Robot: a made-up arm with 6 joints.
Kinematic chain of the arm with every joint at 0, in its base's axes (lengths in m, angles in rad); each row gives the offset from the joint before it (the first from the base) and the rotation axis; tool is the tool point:
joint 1: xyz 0 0 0.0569 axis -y
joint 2: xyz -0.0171 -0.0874 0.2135 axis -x
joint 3: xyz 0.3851 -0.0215 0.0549 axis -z
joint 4: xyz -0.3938 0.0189 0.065 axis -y
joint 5: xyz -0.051 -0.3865 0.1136 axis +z
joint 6: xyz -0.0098 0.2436 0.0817 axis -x
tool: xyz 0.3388 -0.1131 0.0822
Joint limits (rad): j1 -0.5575..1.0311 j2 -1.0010..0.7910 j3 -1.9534..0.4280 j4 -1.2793..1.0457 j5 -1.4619..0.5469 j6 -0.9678..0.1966
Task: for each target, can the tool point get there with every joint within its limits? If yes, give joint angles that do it. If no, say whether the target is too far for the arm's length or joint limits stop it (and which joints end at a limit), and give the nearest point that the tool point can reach.
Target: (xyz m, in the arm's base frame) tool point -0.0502 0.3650 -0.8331
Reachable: no: joint limits stop it (at a limit: joint 1, joint 2, joint 4, joint 6) | nearest point 0.2220 -0.2426 -0.3720 | short by 0.810 m
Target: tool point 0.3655 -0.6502 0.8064
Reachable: yes | joints 0.3750 -0.2323 -1.1555 0.7049 -0.4180 -0.5129
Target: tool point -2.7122 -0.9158 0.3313
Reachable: no: too far | nearest point -0.9406 -0.3774 0.4381 | short by 1.855 m
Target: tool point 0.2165 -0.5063 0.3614
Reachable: yes | joints 0.5247 -0.6209 0.0830 -0.5373 -0.3226 -0.0836
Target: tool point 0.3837 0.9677 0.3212
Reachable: no: joint limits stop it (at a limit: joint 1, joint 2, joint 3, joint 5, joint 6) | nearest point 0.2260 0.2944 0.4744 | short by 0.708 m
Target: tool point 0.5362 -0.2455 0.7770
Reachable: yes | joints 0.0921 0.0919 -1.6087 0.2138 0.0583 -0.0931
